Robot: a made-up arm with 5 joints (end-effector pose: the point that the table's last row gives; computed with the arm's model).
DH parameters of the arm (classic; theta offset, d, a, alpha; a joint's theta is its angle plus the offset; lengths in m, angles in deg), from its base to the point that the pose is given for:
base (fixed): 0 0.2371 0.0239 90
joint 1: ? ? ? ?
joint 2: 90 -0.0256 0.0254 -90
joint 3: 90 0.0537 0.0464 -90
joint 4: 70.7 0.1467 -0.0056 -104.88
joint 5: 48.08 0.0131 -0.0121 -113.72
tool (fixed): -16.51 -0.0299 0 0
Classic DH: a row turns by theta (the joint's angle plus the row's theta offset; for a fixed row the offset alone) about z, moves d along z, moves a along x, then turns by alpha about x.
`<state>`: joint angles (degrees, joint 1 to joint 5).
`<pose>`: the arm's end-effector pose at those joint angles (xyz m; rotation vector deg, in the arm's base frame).
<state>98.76 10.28 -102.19 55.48 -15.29</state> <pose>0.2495 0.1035 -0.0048 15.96 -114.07 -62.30</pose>
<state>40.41 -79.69 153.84 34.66 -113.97</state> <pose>-0.0707 0.1535 0.2423 86.36 -31.20 13.20</pose>
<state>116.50 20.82 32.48 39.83 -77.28</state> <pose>0.0953 -0.1119 0.0176 30.64 54.03 153.73</pose>
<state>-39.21 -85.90 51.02 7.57 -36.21</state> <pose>-0.1325 0.0883 0.4903 122.80 -103.51 -59.85</pose>
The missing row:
joint 1: 0 -0.0361 -0.1867 -90
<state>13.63 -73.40 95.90 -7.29 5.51</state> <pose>-0.1813 0.0720 0.3327 -106.80 81.86 67.32</pose>
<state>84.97 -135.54 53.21 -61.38 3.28</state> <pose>-0.0754 0.1324 -0.0059 5.03 4.85 -10.02</pose>
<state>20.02 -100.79 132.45 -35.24 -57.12</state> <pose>-0.0609 0.0526 0.3159 42.95 -128.13 -68.00</pose>
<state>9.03 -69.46 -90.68 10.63 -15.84</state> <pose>-0.1084 0.0978 0.0194 -44.53 -24.89 -79.01</pose>
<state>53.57 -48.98 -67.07 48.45 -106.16</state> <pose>0.0191 0.1140 -0.0635 18.36 36.22 -82.96</pose>
